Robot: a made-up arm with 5 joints.
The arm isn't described. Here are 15 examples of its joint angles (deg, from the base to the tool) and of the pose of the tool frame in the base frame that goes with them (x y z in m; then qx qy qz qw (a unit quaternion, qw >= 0)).
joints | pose
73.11 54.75 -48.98 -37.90 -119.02 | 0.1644 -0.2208 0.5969 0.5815 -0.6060 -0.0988 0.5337
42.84 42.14 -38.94 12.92 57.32 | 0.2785 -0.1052 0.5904 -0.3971 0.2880 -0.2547 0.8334
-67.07 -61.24 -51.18 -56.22 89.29 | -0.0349 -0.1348 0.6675 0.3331 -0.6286 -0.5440 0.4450
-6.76 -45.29 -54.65 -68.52 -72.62 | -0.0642 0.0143 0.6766 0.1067 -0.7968 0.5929 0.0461
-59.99 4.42 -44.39 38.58 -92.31 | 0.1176 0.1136 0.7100 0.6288 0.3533 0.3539 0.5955
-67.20 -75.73 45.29 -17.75 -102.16 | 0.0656 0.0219 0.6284 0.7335 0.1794 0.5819 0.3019
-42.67 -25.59 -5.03 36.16 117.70 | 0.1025 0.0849 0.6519 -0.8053 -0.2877 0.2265 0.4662
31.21 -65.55 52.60 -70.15 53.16 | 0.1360 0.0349 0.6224 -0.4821 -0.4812 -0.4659 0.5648
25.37 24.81 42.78 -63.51 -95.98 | 0.2282 -0.0436 0.5080 0.7297 -0.1398 -0.1727 0.6467
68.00 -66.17 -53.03 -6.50 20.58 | 0.0591 0.1945 0.6446 -0.5572 -0.6802 -0.3828 0.2833
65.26 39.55 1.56 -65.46 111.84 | 0.2115 -0.1776 0.5226 -0.7456 0.3370 -0.4425 0.3671
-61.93 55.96 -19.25 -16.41 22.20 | 0.1438 0.2399 0.5131 -0.2515 0.0508 0.5261 0.8108
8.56 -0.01 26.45 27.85 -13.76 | 0.2339 0.0273 0.5698 0.1401 0.4437 -0.1204 0.8769
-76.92 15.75 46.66 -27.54 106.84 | 0.0638 0.1419 0.4836 -0.7110 -0.3367 0.5420 0.2956
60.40 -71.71 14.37 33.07 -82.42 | 0.0830 0.0439 0.6599 0.4771 -0.4607 -0.2503 0.7053
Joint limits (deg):
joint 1: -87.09..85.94
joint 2: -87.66..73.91
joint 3: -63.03..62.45
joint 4: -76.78..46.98
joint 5: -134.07..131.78
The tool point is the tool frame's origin. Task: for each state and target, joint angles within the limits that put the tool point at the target. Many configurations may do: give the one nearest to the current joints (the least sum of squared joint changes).
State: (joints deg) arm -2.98 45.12 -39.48 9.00 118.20
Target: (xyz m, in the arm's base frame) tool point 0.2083 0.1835 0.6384
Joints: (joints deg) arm -42.46 40.71 -58.89 -7.42 112.58
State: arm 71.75 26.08 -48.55 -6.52 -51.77
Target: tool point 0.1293 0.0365 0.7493
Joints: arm 11.06 -0.42 -57.70 -10.75 -28.09
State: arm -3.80 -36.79 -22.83 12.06 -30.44
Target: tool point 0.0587 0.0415 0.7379
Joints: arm -7.06 -28.02 -37.89 8.82 -33.94
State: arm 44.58 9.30 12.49 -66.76 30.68
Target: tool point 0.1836 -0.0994 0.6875
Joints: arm 66.43 6.65 -18.96 -64.02 33.94
